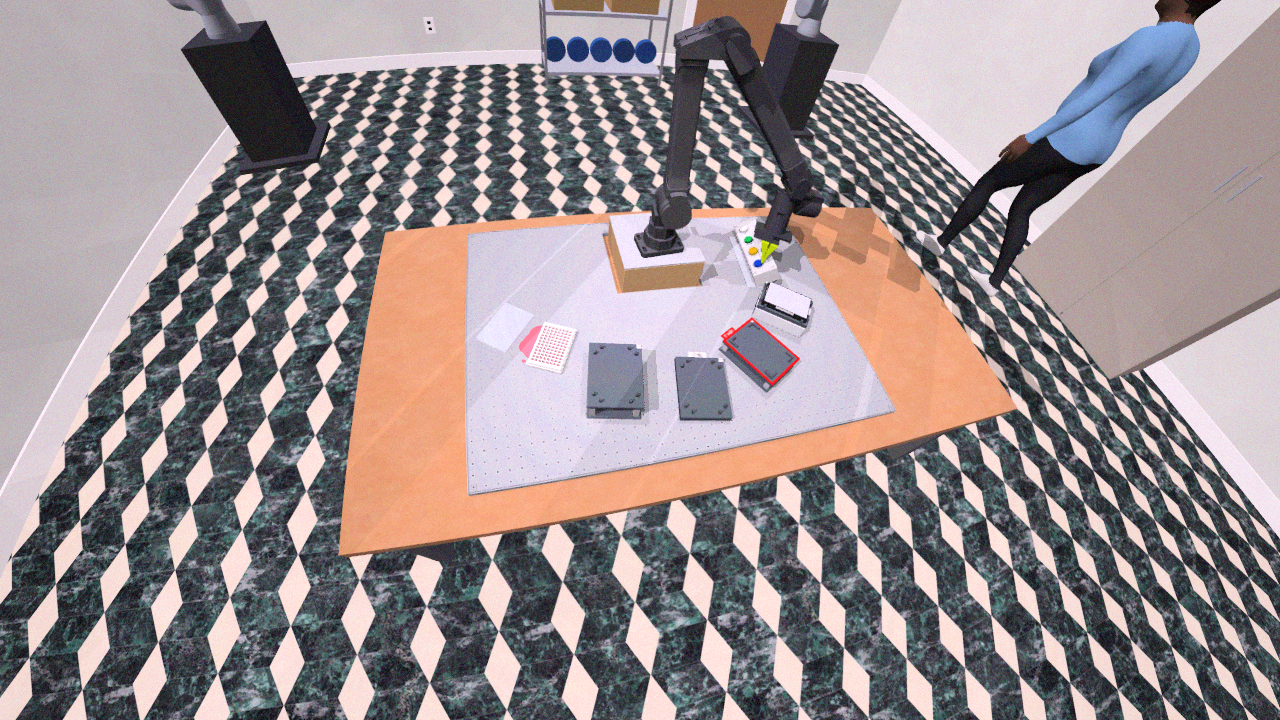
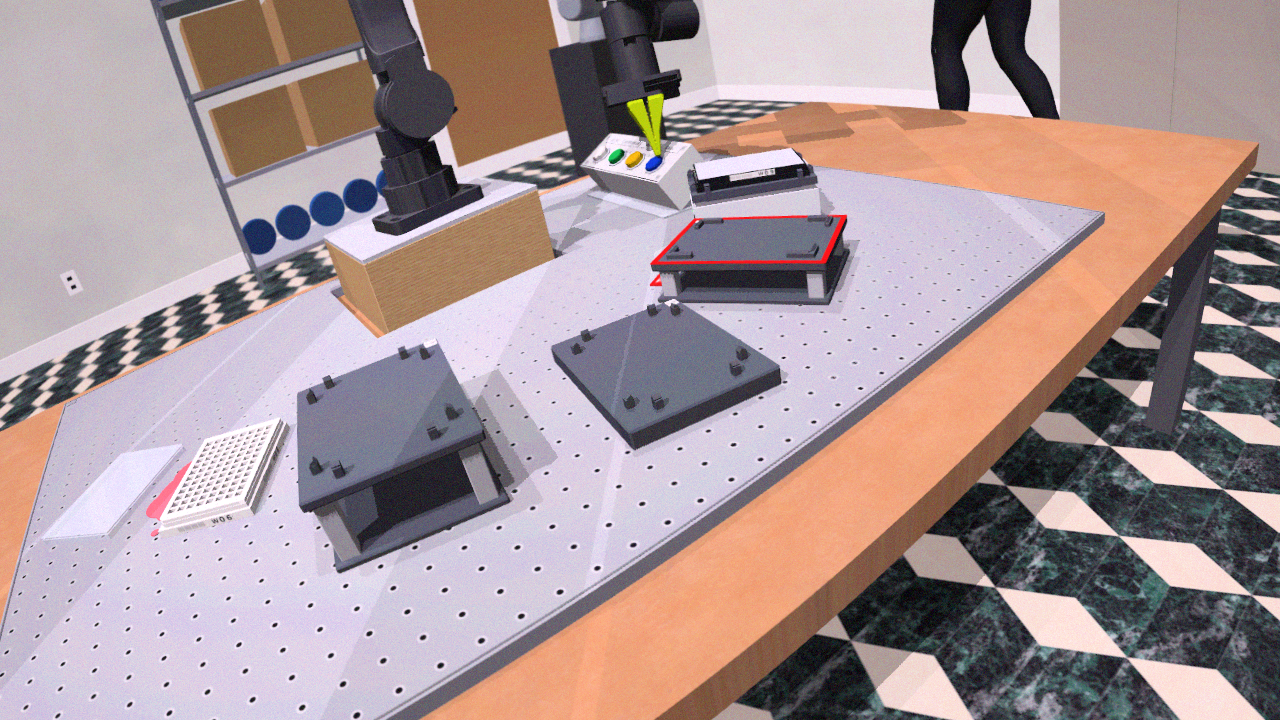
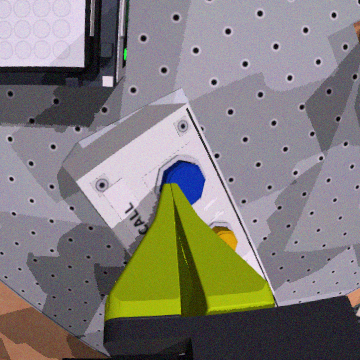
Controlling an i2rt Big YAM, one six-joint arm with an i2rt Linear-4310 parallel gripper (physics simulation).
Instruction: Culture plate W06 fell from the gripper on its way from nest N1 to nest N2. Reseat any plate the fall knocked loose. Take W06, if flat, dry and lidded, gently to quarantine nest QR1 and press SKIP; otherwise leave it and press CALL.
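Where they show: gripper, fingertip midpoint: [image 1: 761,262] [image 2: 658,155] [image 3: 169,191]; arm's base, link origin: [image 1: 658,245] [image 2: 429,213].
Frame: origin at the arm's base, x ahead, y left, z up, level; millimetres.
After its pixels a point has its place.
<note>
Plate W06 [image 1: 552,347] @[x 218, y -334, z -76 mm] [image 2: 223,470] @[x 216, y -335, z -75 mm] lies flat and unlidded at the left, beside a pink spill [image 1: 529,343] @[x 187, y -386, z -85 mm] [image 2: 167,494] @[x 180, y -390, z -85 mm]. Its clear lid [image 1: 504,326] @[x 127, y -438, z -79 mm] [image 2: 116,492] @[x 136, y -434, z -79 mm] lies apart, further left. My gripper [image 1: 762,260] @[x 102, y 281, z -13 mm] [image 2: 657,154] @[x 102, y 281, z -13 mm] [image 3: 169,191] @[x 102, y 281, z -13 mm] is shut and empty, its tips at the blue button [image 2: 654,163] @[x 103, y 272, z -20 mm] [image 3: 189,182] @[x 96, y 272, z -21 mm] beside the word CALL on the white button box [image 2: 673,183] @[x 131, y 272, z -45 mm] [image 3: 115,200] @[x 117, y 303, z -7 mm]; contact cannot be told. A lidded white plate [image 1: 787,300] @[x 244, y 290, z -18 mm] [image 2: 750,164] @[x 251, y 289, z -17 mm] [image 3: 40,30] @[x 198, y 279, z -17 mm] sits, seemingly level, on a black-topped device. The red-edged stand [image 1: 760,351] @[x 362, y 155, z -47 mm] [image 2: 751,240] @[x 361, y 156, z -47 mm] is bare on top.
A tall dark nest [image 1: 614,374] @[x 351, y -219, z -28 mm] [image 2: 389,411] @[x 363, y -212, z -28 mm] and a low dark nest [image 1: 702,387] @[x 410, y -19, z -71 mm] [image 2: 666,367] @[x 429, y -25, z -71 mm] stand bare at the front. My arm's wooden base block [image 1: 662,275] @[x 76, y -9, z -40 mm] [image 2: 465,259] @[x 77, y -4, z -47 mm] stands at the back. A person [image 1: 1118,85] stands right of the table [image 1: 939,358] @[x 492, y 768, z -100 mm].
</note>
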